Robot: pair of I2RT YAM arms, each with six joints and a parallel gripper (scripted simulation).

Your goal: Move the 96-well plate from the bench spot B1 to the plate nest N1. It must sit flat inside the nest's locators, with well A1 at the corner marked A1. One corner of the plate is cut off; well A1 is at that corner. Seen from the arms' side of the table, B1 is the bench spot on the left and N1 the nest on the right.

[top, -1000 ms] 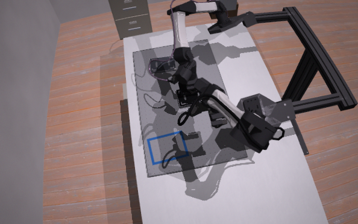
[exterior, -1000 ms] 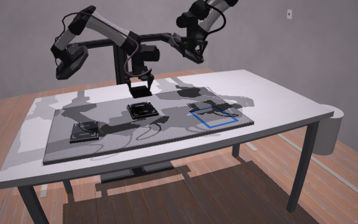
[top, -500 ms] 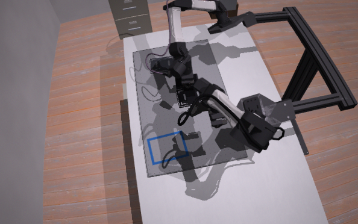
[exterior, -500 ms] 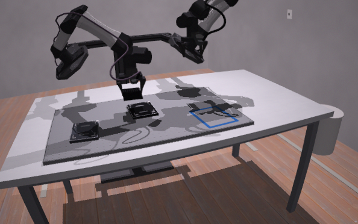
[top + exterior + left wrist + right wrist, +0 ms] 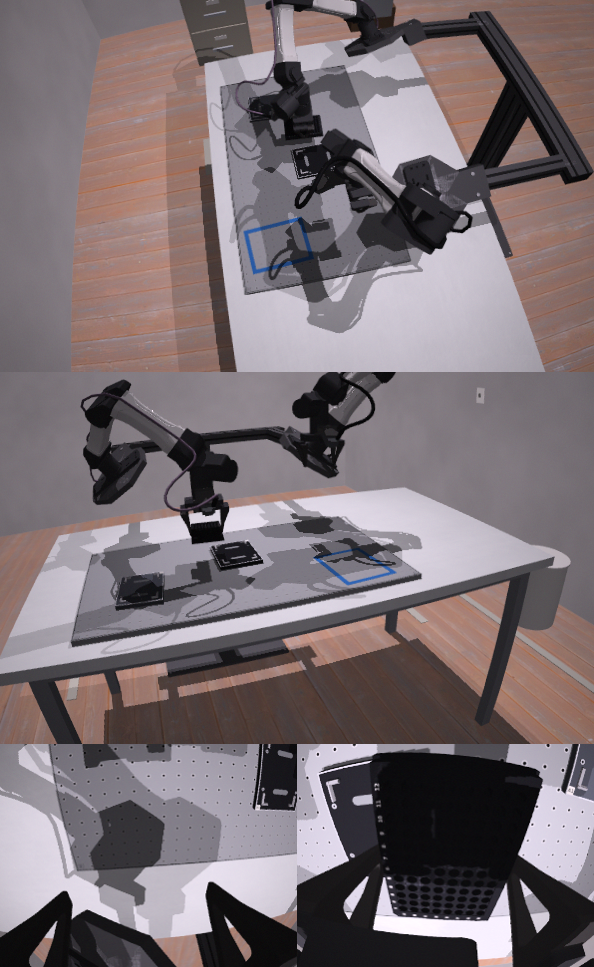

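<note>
The nest N1 lies 190 mm to the right of my right hand, 110 mm ahead of it and 100 mm below it. The rest, counted from my right hand: black 96-well plate right at my right hand.
</note>
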